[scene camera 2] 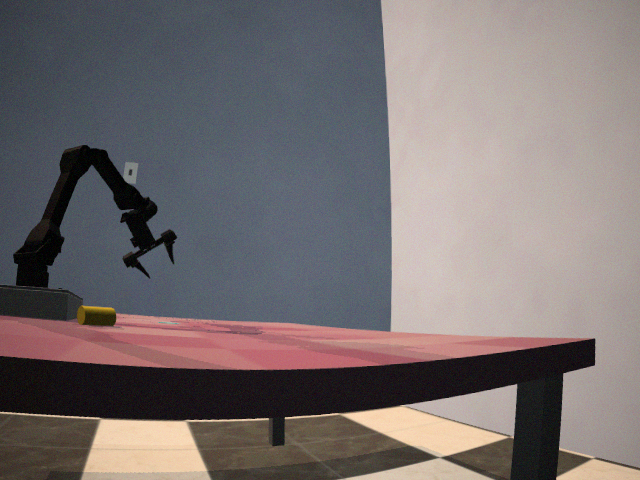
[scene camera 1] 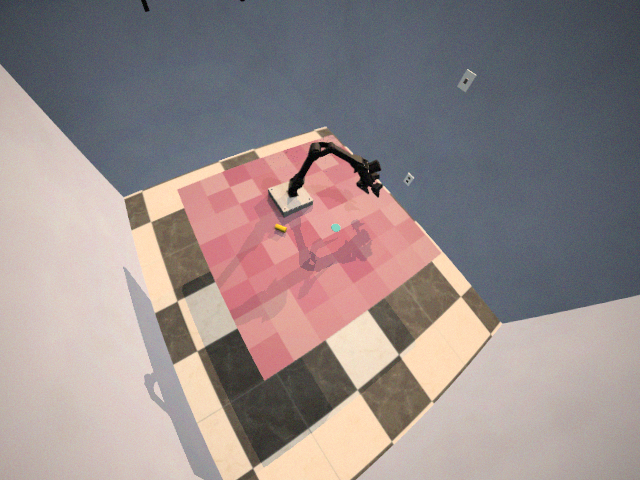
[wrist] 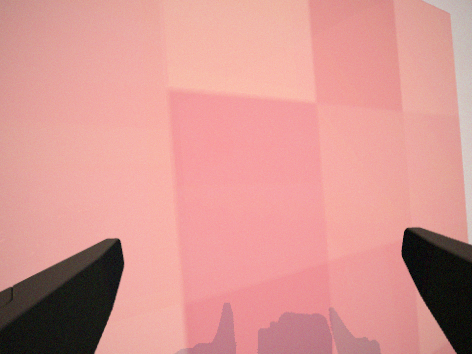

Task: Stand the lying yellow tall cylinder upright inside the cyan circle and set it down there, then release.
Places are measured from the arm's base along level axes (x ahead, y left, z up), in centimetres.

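Where they show: gripper, fingertip midpoint: [scene camera 2: 161, 270] [scene camera 1: 373, 195] [wrist: 262, 246]; arm's base, link origin: [scene camera 2: 30, 291] [scene camera 1: 292, 193].
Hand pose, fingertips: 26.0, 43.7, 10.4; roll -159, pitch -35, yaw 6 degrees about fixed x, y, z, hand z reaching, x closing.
Things, the pixels of their centre, and the offset from my fingertips, as dx, dy, dz. "*": a spot on its surface instead. Level surfaces: height alone.
- yellow cylinder, body centre: [scene camera 2: 96, 316] [scene camera 1: 280, 228] -5.6, -59.3, -13.9
- flat cyan circle, surface spot: [scene camera 2: 168, 322] [scene camera 1: 335, 227] * +5.2, -27.0, -15.2
- patchwork pink table, surface height: dz -15.4
The yellow cylinder [scene camera 1: 280, 227] [scene camera 2: 97, 315] lies on its side on the pink table top, close to the robot's base. The flat cyan circle [scene camera 1: 336, 227] [scene camera 2: 168, 322] lies on the table to the right of the cylinder in both scene views, apart from it. My gripper [scene camera 1: 373, 193] [scene camera 2: 161, 271] [wrist: 262, 246] is wide open and empty. It hangs high above the table, tilted, with its fingers pointing down. Neither the cylinder nor the circle shows in the wrist view.
The arm stands on a pale box-shaped base [scene camera 1: 290, 204] [scene camera 2: 46, 302], right beside the cylinder. The patchwork pink table [scene camera 1: 297, 322] [scene camera 2: 310, 356] [wrist: 240, 175] bears the arm's shadows. Its far edge runs near a blue-grey wall [scene camera 1: 206, 93] [scene camera 2: 284, 155].
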